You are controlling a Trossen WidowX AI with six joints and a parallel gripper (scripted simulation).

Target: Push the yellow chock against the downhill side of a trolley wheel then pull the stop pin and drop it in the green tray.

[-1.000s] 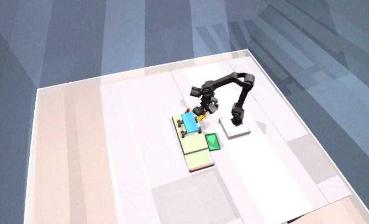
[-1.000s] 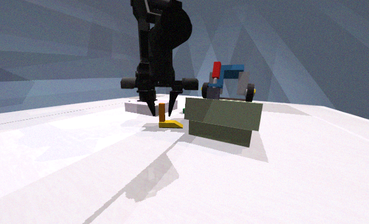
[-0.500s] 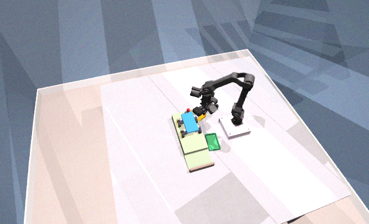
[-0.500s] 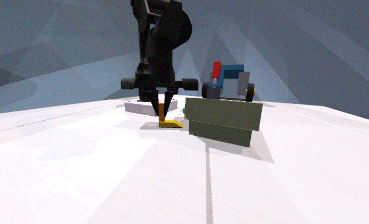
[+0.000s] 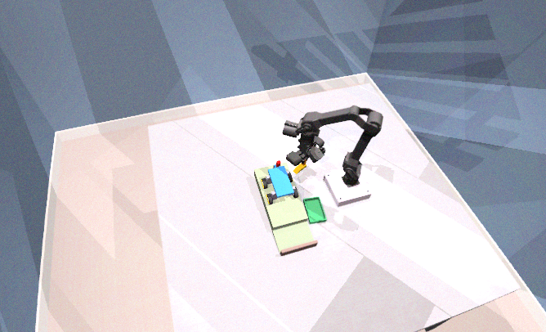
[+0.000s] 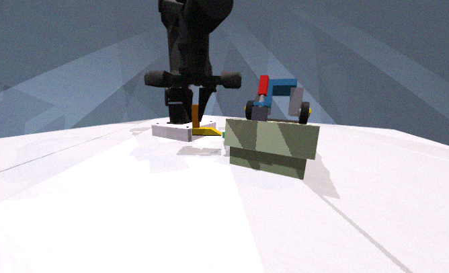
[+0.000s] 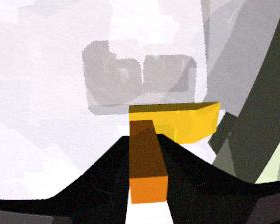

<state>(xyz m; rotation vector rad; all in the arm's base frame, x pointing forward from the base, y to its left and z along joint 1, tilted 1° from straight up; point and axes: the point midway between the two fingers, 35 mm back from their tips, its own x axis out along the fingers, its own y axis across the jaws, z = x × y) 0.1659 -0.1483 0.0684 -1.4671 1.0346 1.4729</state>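
The green tray is 4 cm ahead of my gripper tip, 21 cm to the left of it and 8 cm below it. Round my gripper tip: yellow chock 2 cm ahead, 1 cm to the left, 1 cm below; then blue trolley 16 cm ahead, 10 cm to the left, 4 cm above; then red-headed stop pin 14 cm ahead, 1 cm to the left, 5 cm above.
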